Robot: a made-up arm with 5 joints.
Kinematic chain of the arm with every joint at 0, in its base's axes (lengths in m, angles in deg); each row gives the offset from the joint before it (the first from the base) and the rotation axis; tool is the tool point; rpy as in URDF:
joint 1: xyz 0 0 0.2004 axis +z
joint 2: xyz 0 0 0 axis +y
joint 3: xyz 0.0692 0 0.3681 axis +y
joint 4: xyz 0.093 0 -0.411 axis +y
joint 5: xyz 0.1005 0 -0.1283 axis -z
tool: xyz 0 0 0 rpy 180 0 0
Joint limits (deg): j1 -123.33..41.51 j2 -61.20..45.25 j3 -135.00..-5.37 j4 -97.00..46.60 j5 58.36..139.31
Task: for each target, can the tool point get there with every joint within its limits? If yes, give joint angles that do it. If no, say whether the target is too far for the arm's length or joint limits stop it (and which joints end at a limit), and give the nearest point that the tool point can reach.
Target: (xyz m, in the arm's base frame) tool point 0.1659 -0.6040 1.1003
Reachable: no: too far | nearest point 0.1430 -0.5205 0.9759 | short by 0.152 m
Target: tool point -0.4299 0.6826 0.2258
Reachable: no: joint limits stop it (at a limit: joint 2, joint 3, joint 4) | nearest point -0.3046 0.4836 0.6642 | short by 0.497 m
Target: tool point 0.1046 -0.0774 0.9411
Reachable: yes | joints -36.53 -49.95 -74.68 12.92 95.54
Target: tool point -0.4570 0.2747 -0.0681
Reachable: no: joint limits stop it (at a limit: joint 2, joint 3, joint 4) | nearest point -0.0034 0.0020 -0.0728 | short by 0.529 m
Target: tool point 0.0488 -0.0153 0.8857
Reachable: yes | joints -17.41 -41.89 -69.77 -69.10 115.94
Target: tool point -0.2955 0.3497 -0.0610
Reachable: no: joint limits stop it (at a limit: joint 2, joint 3, joint 4) | nearest point -0.0025 0.0030 -0.0728 | short by 0.454 m
